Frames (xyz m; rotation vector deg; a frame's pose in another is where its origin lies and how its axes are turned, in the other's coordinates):
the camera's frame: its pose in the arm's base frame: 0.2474 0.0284 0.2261 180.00 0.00 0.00
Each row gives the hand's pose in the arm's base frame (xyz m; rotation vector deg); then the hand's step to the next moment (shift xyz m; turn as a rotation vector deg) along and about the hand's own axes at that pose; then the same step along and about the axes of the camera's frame.
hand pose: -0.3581 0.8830 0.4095 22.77 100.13 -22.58
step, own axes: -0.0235 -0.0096 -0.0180 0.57 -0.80 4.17
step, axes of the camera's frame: -0.0152 0.0013 -0.0271 3.10 2.62 1.36
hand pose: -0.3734 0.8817 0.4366 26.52 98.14 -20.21
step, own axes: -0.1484 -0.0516 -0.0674 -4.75 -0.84 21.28
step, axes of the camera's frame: -0.0601 0.0292 -0.1574 18.59 11.40 -0.62
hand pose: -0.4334 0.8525 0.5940 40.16 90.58 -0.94
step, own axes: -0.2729 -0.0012 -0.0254 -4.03 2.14 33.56
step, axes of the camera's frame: -0.0321 0.1051 -0.2511 30.95 13.73 0.81
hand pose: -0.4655 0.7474 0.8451 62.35 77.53 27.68
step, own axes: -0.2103 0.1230 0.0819 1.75 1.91 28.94
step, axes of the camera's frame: 0.0666 0.1429 -0.2030 27.85 7.53 3.42
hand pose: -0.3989 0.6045 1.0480 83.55 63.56 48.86
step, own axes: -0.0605 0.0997 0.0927 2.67 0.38 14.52
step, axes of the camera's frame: 0.0862 0.0871 -0.0847 14.43 2.08 2.39
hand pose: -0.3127 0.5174 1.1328 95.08 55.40 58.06
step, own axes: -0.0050 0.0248 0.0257 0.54 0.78 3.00
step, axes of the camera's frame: 0.0257 0.0188 -0.0170 3.08 0.62 -0.18
